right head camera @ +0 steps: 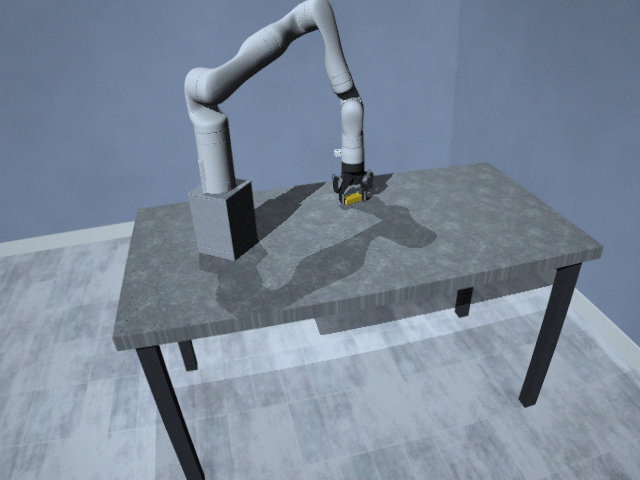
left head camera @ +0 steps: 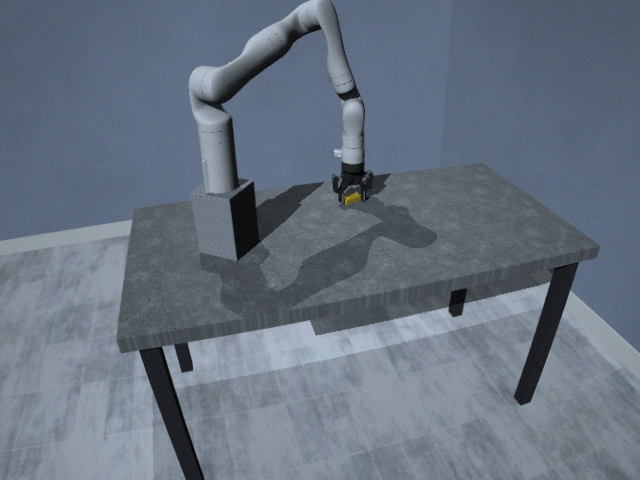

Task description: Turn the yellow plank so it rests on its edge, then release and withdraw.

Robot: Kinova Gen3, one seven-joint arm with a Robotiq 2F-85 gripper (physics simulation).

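The yellow plank [left head camera: 352, 199] [right head camera: 353, 199] is a small bar near the back of the grey table, right of the arm's base. My gripper [left head camera: 353, 198] [right head camera: 354, 198] points down with its fingers at the two ends of the plank and is shut on it. The plank's broad yellow side faces the cameras and it looks close to upright on its long edge. It is low at the table surface; whether its underside touches the table is too small to tell.
The grey table [left head camera: 480, 222] [right head camera: 480, 222] carries the arm's box-shaped base [left head camera: 214, 227] [right head camera: 211, 227] at the left. The table's back edge runs close behind the gripper, with a blue wall beyond. The arm's shadow lies across the table top.
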